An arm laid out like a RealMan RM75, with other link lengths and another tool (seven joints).
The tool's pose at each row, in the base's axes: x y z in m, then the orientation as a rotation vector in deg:
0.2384 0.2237 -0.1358 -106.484 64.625 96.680
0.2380 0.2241 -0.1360 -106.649 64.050 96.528
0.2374 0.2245 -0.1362 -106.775 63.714 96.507
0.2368 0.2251 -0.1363 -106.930 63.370 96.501
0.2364 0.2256 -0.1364 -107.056 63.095 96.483
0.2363 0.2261 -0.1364 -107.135 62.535 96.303
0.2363 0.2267 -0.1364 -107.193 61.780 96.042
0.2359 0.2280 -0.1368 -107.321 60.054 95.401
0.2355 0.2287 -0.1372 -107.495 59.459 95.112
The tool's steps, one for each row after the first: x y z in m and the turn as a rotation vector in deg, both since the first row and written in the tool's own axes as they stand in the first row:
0.0001 0.0000 0.0006 -0.100 -0.013 -0.455
0.0002 0.0002 0.0013 -0.219 -0.018 -0.686
0.0001 0.0003 0.0022 -0.365 -0.009 -0.914
0.0001 0.0003 0.0028 -0.474 0.003 -1.102
0.0000 0.0000 0.0032 -0.512 -0.054 -1.564
-0.0002 -0.0003 0.0037 -0.528 -0.158 -2.200
-0.0002 -0.0009 0.0050 -0.545 -0.381 -3.673
0.0000 -0.0011 0.0058 -0.580 -0.351 -4.202

